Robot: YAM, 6 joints.
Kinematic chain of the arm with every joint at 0, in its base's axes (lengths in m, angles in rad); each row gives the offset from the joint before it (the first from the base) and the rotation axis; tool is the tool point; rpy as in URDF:
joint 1: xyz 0 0 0.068 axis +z
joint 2: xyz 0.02 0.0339 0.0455 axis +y
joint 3: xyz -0.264 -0.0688 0 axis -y
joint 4: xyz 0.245 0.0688 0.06 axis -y
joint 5: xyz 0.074 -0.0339 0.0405 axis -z
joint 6: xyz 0.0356 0 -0.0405 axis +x
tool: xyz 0 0 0 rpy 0 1.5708 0
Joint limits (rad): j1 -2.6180..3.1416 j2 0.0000..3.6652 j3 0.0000..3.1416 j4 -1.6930..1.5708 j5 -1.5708..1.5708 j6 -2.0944..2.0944
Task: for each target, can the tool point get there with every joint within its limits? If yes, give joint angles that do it. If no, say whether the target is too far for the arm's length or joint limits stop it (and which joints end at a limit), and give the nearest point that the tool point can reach.
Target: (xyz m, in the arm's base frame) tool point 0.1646 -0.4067 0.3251
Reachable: yes | joints -1.2184 1.9576 1.3258 1.2684 -0.4082 -0.0428
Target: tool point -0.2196 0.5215 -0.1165
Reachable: yes | joints 1.9389 3.1878 2.2378 0.4168 -0.5047 -0.1877
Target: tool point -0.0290 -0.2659 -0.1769
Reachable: yes | joints -1.8062 3.2079 1.6458 -1.2385 -1.2517 -0.4829
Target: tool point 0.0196 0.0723 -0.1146
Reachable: yes | joints 1.4467 3.3235 1.0682 -1.3402 0.2992 0.4847
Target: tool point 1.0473 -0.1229 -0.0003
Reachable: no: too far | nearest point 0.6377 -0.0748 0.0451 | short by 0.415 m
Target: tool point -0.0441 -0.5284 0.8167
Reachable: no: too far | nearest point -0.0322 -0.3862 0.6200 | short by 0.243 m
